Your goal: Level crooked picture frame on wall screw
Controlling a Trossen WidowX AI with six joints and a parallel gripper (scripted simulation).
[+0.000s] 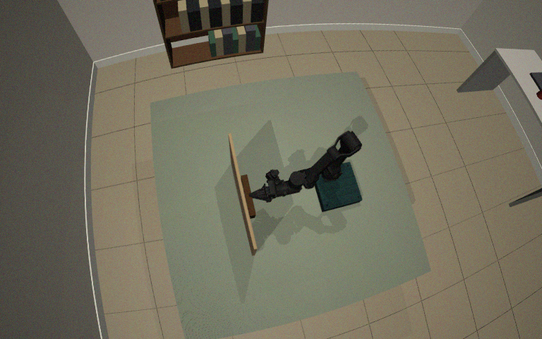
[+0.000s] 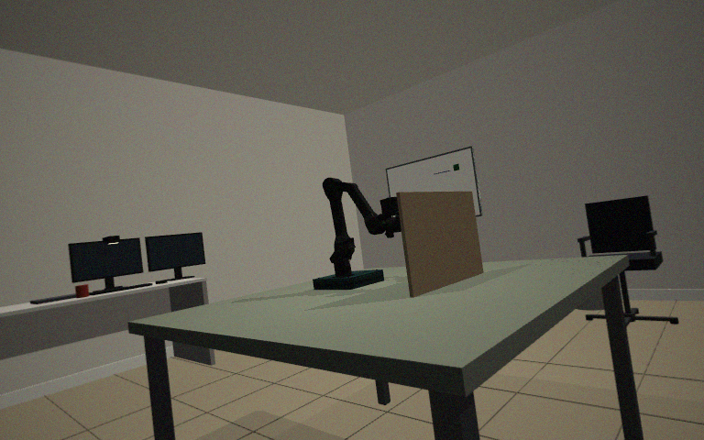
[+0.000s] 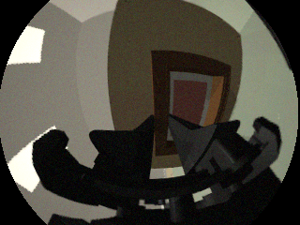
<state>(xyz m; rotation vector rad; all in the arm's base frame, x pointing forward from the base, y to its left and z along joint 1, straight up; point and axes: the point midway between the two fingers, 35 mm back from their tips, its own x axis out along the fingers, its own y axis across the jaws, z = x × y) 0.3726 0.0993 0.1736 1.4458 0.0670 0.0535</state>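
The brown picture frame lies 50 mm below my gripper tip, 10 mm to the right of it and 10 mm ahead of it. Round my gripper tip: tan wall board 60 mm below, 20 mm ahead, 10 mm to the right.
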